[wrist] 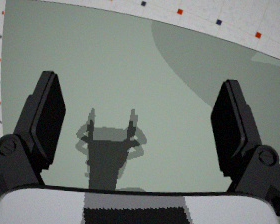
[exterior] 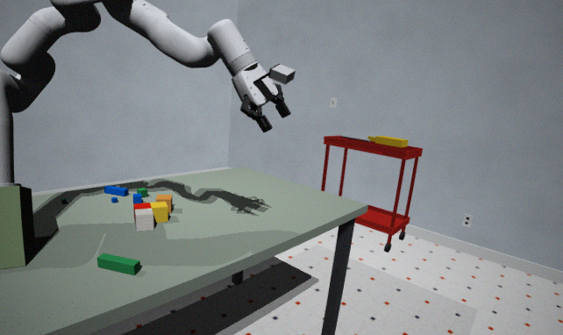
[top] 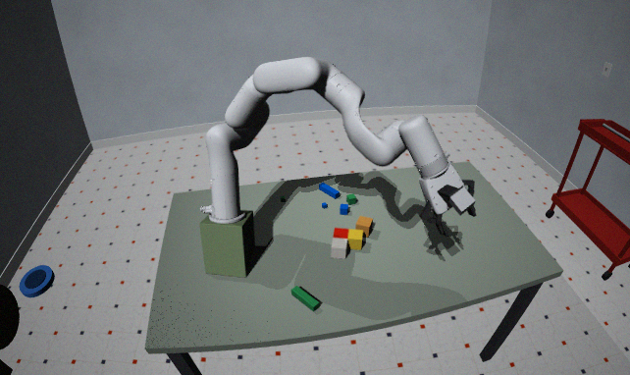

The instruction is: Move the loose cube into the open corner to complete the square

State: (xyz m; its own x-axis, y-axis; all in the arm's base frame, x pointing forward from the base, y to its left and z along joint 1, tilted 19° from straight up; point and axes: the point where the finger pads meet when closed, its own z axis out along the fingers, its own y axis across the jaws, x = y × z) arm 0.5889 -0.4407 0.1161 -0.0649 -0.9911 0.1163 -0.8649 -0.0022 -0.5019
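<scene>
The orange cube is 120 mm behind my hand, 390 mm to the left of it and 330 mm below it. Also, from my hand: long green block: 380 mm behind, 110 mm to the left, 340 mm below.
</scene>
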